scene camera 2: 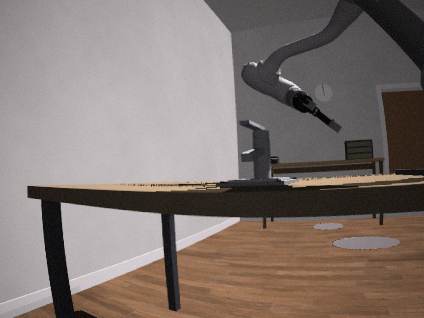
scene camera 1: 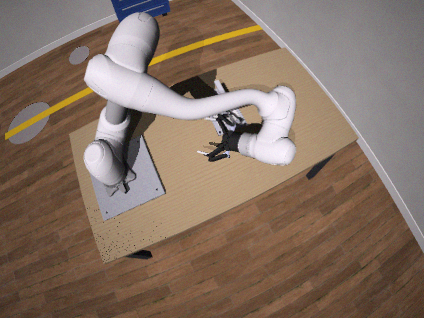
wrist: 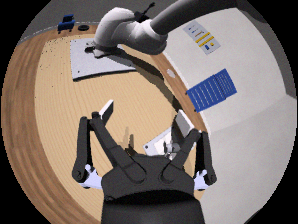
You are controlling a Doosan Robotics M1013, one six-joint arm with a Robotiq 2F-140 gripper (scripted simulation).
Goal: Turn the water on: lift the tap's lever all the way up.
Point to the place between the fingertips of the gripper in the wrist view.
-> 146, 110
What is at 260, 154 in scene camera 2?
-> A grey tap.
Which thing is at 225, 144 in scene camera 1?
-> The gripper.
